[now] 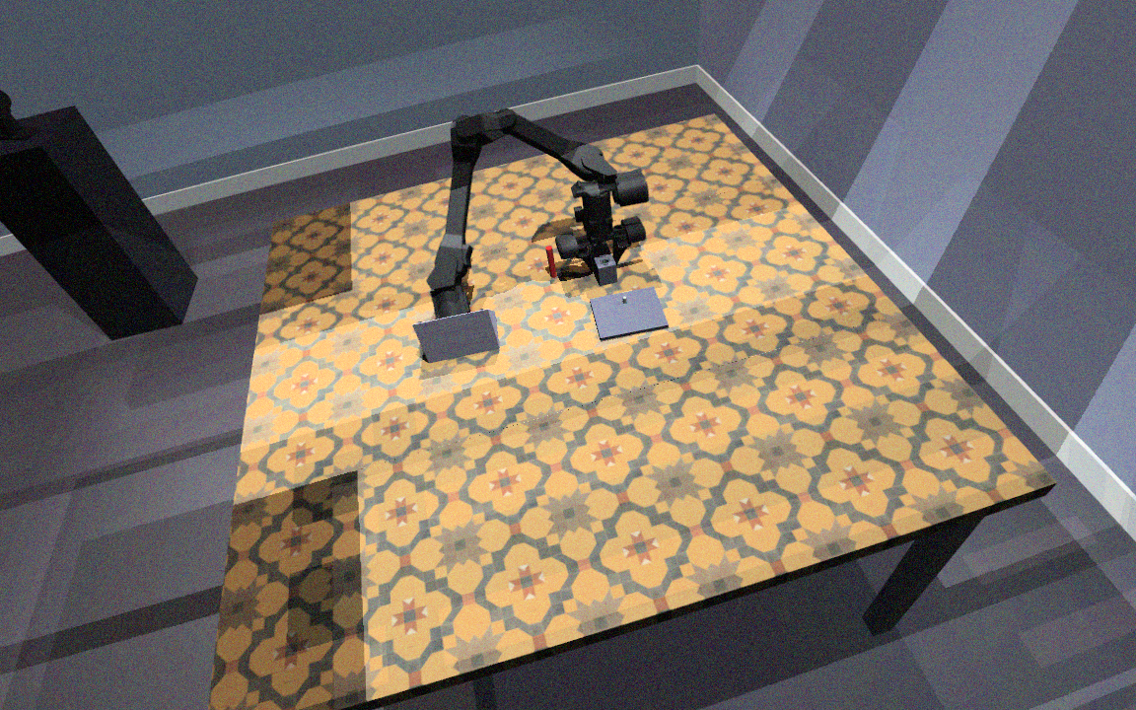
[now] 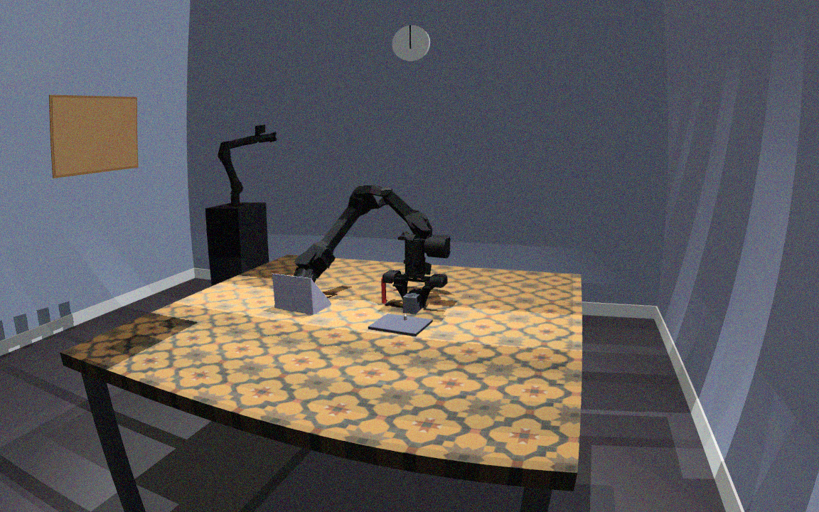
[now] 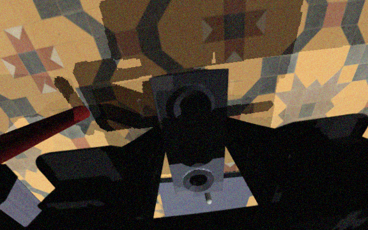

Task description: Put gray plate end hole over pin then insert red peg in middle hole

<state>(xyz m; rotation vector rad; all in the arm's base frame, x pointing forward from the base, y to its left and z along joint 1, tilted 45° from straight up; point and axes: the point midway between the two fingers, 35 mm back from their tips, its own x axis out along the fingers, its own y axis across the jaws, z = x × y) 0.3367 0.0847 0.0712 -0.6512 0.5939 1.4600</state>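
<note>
The flat square base lies 2 cm ahead of my gripper tip and 14 cm to the right of it. Also, from my gripper tip: red peg (11 cm behind, 2 cm to the left, 3 cm above); gray plate (3 cm above).
</note>
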